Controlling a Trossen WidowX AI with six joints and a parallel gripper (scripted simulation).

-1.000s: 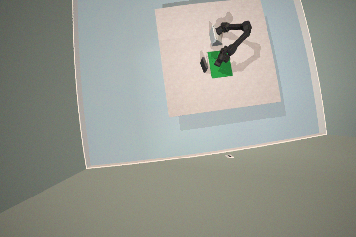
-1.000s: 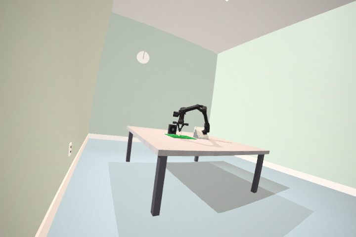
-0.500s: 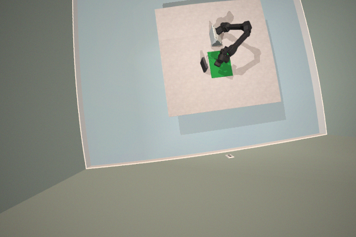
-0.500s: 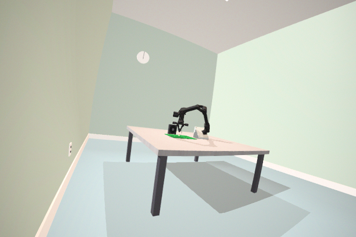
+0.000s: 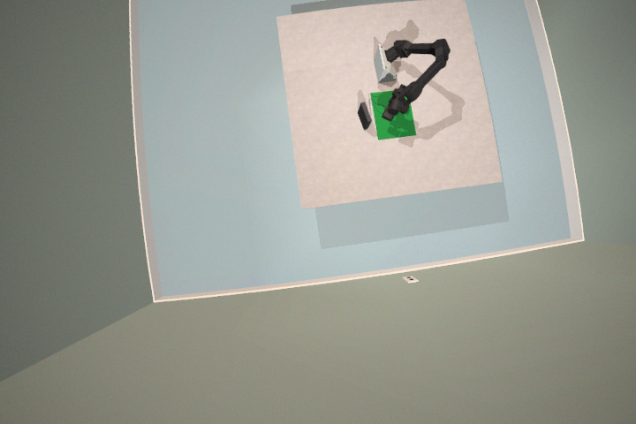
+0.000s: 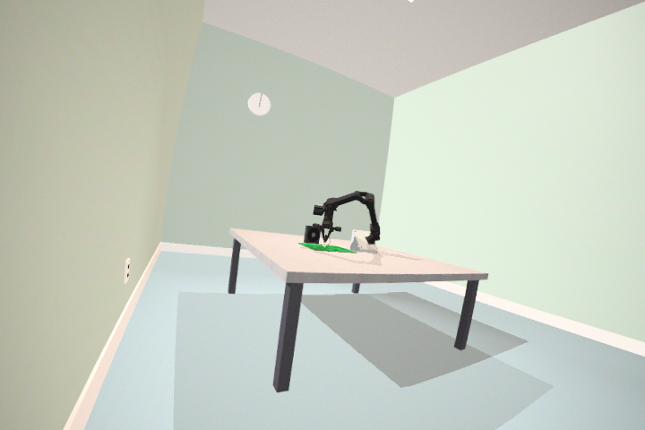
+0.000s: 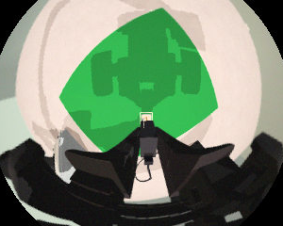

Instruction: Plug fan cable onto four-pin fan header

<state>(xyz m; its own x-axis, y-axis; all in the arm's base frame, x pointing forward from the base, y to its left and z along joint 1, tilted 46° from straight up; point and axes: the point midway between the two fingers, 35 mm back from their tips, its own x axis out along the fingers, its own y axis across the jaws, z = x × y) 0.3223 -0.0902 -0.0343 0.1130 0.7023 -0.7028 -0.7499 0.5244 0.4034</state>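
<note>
Right now my gripper tip is 40 mm above the pale fan header and 10 mm to the left of it. From my gripper tip the other things lie so: dark plug 10 mm to the right, 10 mm above; then black fan 150 mm to the right, 20 mm above; then green board 60 mm below, 40 mm to the left, 10 mm ahead.
</note>
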